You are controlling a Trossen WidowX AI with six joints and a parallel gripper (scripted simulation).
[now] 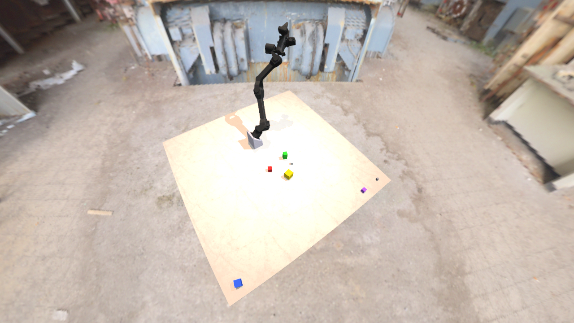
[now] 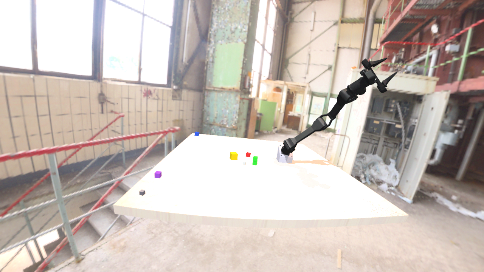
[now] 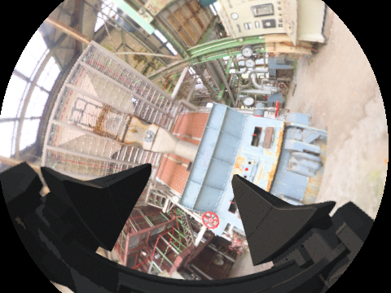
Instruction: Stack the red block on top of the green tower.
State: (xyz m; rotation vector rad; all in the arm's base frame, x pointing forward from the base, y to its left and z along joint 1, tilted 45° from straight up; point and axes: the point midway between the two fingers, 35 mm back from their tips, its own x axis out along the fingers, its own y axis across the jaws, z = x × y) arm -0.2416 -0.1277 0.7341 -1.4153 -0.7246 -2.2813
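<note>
Right now the red block is 67 cm below my gripper tip, 61 cm ahead of it and 45 cm to the right of it. Round my gripper tip: purple cube: 106 cm ahead, 67 cm below, 5 cm to the left; then yellow cube: 72 cm ahead, 66 cm below, 36 cm to the right; then grey cube: 104 cm ahead, 68 cm below, 21 cm to the left.
</note>
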